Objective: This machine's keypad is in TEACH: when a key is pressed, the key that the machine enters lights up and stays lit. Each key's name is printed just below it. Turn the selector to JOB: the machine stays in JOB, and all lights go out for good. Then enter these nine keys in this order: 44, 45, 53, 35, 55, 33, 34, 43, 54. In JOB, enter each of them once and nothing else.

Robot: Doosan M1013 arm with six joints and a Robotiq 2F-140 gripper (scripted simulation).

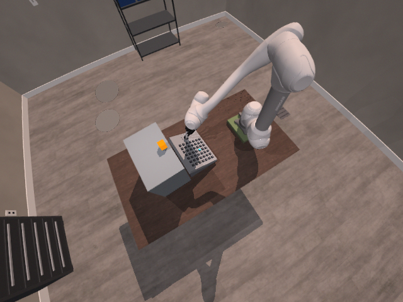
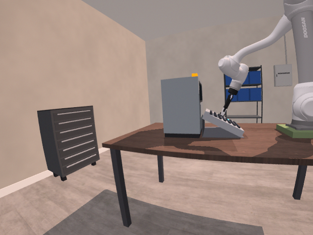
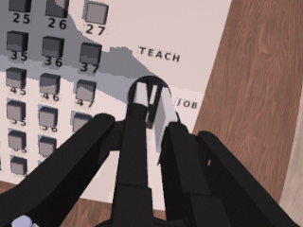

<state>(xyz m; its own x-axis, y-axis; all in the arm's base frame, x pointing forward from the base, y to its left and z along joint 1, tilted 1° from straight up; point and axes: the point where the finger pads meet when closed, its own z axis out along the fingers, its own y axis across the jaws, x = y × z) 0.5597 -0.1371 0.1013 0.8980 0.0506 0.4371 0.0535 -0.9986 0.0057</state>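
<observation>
Right now my hand is 20 mm short of the black selector knob and 20 mm above it. Round my hand: key 44 (160 mm to the left, 30 mm below); sloped keypad (110 mm to the left, 70 mm below, 30 mm ahead).
</observation>
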